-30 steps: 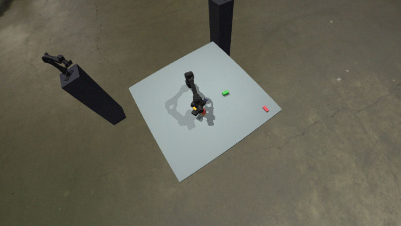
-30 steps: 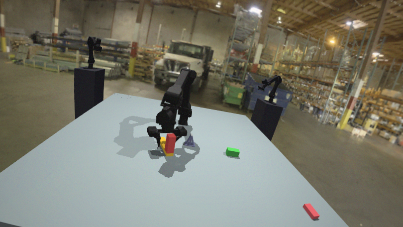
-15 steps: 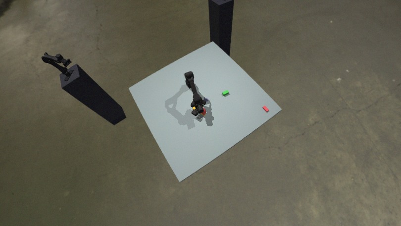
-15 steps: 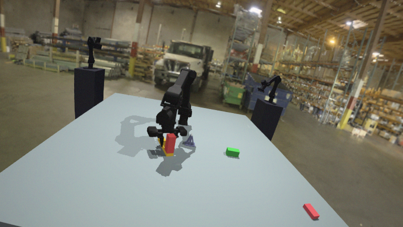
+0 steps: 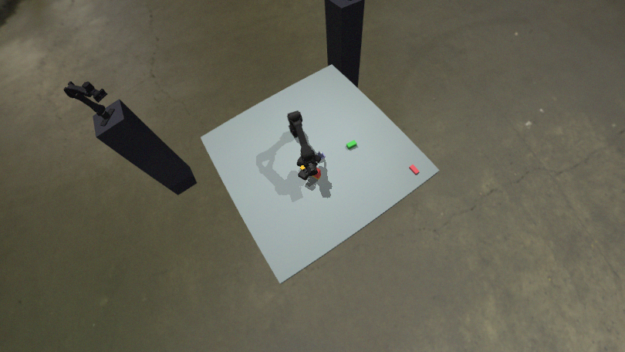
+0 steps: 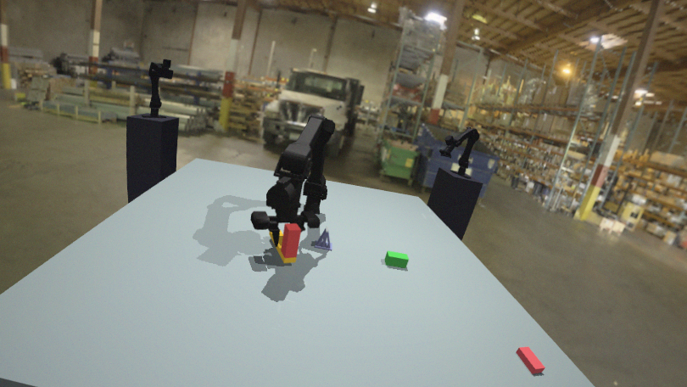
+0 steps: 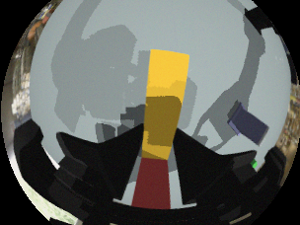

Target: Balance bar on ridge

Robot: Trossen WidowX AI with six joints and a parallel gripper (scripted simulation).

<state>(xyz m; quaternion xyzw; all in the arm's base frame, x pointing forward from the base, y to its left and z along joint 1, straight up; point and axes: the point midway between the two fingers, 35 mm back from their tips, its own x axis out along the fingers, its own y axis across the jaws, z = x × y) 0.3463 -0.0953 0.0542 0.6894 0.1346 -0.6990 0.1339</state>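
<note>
My gripper tip is now 13 cm to the right of the purple triangular ridge, 7 cm past it and 1 cm below it. From my gripper tip the other things lie so: green block: 36 cm to the left, 1 cm behind; flat red block: 60 cm to the left, 39 cm ahead, 1 cm below.
</note>
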